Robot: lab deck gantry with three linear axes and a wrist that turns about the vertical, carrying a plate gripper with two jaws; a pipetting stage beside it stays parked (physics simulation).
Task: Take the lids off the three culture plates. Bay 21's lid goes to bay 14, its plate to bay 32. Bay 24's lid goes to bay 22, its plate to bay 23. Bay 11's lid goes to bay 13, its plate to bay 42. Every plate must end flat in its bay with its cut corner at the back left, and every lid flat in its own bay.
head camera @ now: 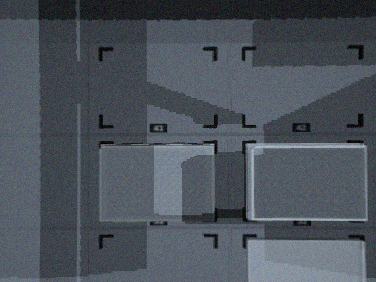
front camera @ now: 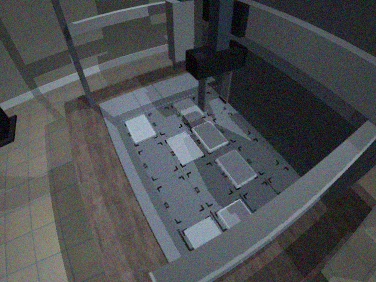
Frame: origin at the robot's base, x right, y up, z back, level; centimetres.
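Where they show: gripper, fingertip midpoint: [front camera: 212, 104]; robot's base, origin of the base link: [front camera: 125, 124].
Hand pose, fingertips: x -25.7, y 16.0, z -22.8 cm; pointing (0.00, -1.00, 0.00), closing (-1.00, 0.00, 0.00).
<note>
Each offset is from my fingertips to the top centre of the thing.
By the grid, the clear plate @[dz +0.0, dx +0.0, dy -14.6 cm] [front camera: 210, 136] [head camera: 307, 182] lies in bay 32, flat, its cut corner unclear. The pale lid @[dz +0.0, dx +10.7, dy -15.2 cm] [front camera: 185, 147] [head camera: 306, 262] lies in bay 22, flat. Another pale lid @[dz -32.8, dx +21.4, dy -13.8 cm] [front camera: 202, 232] lies in bay 14 and the unlidded plate @[dz -32.8, dx +10.7, dy -13.1 cm] [front camera: 234, 214] in bay 24, at the near end. The white-topped plate @[dz +16.4, dx +21.4, dy -14.4 cm] [front camera: 140, 128] in bay 11 looks lidded. My gripper [front camera: 214, 106] is open and empty, raised over the far end of the deck by bay 31; it does not show in the head view.
A clear piece @[dz +16.4, dx +0.0, dy -14.6 cm] [front camera: 192, 116] [head camera: 125, 185] occupies bay 31 and another plate @[dz -16.4, dx +0.0, dy -14.6 cm] [front camera: 236, 167] occupies bay 33, close to bay 32. Black corner marks frame the bays. A pale rail [front camera: 280, 202] crosses the near side, and shadows cover much of the deck.
</note>
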